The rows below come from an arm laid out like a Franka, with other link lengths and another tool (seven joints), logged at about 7 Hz.
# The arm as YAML. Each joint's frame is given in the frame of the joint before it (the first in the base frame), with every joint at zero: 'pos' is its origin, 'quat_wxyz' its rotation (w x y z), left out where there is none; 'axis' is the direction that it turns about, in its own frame. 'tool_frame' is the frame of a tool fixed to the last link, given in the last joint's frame.
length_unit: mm
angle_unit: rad
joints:
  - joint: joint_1
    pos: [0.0, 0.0, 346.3]
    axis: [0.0, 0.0, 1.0]
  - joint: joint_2
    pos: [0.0, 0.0, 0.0]
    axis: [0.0, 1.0, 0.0]
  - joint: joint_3
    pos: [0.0, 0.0, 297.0]
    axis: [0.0, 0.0, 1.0]
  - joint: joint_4
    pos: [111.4, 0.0, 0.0]
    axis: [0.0, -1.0, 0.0]
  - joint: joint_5
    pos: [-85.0, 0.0, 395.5]
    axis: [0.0, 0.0, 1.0]
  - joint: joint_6
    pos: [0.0, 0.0, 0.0]
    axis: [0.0, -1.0, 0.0]
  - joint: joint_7
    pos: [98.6, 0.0, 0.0]
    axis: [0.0, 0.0, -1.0]
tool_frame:
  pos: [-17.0, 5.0, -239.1]
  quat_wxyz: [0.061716, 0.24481, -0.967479, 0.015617]
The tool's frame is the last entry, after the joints.
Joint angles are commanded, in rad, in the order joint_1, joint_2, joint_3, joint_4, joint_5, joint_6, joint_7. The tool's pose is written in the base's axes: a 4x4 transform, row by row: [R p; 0 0 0 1], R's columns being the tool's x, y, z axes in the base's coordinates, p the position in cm. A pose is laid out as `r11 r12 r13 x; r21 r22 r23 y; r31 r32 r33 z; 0 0 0 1`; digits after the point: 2 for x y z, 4 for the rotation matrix.
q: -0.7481, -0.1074, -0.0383, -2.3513, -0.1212, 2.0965, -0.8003
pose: -0.7975 -0.5366 -0.2757 32.61; -0.5483 0.8354 -0.0398 -36.64; 0.2517 0.1194 -0.9604 22.63; 0 0 0 1
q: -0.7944, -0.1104, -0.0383, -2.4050, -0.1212, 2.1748, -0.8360
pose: -0.8056 -0.5359 -0.2527 30.76; -0.5428 0.8385 -0.0480 -37.77; 0.2376 0.0985 -0.9663 20.97; 0 0 0 1
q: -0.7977, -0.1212, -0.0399, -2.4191, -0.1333, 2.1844, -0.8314
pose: -0.8054 -0.5354 -0.2542 30.33; -0.5399 0.8397 -0.0580 -37.84; 0.2445 0.0905 -0.9654 20.99; 0 0 0 1
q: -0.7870, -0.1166, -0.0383, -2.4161, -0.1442, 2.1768, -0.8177
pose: -0.7993 -0.5386 -0.2665 30.60; -0.5437 0.8371 -0.0609 -37.50; 0.2559 0.0962 -0.9619 20.87; 0 0 0 1
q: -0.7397, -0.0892, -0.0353, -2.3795, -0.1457, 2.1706, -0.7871
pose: -0.7881 -0.5554 -0.2652 33.19; -0.5574 0.8268 -0.0753 -36.68; 0.2611 0.0885 -0.9612 21.00; 0 0 0 1
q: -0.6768, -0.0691, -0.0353, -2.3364, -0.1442, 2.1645, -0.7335
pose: -0.7870 -0.5632 -0.2518 36.55; -0.5586 0.8238 -0.0966 -35.39; 0.2619 0.0646 -0.9629 21.74; 0 0 0 1
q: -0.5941, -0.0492, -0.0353, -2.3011, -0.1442, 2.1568, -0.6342
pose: -0.7983 -0.5501 -0.2453 40.22; -0.5402 0.8340 -0.1122 -32.74; 0.2663 0.0429 -0.9629 22.15; 0 0 0 1
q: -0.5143, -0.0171, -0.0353, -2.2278, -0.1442, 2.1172, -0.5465
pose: -0.8053 -0.5406 -0.2432 44.13; -0.5264 0.8408 -0.1261 -30.28; 0.2727 0.0265 -0.9617 23.34; 0 0 0 1
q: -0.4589, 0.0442, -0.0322, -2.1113, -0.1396, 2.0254, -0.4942
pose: -0.7999 -0.5342 -0.2736 47.32; -0.5226 0.8441 -0.1200 -28.56; 0.2950 0.0470 -0.9543 24.50; 0 0 0 1
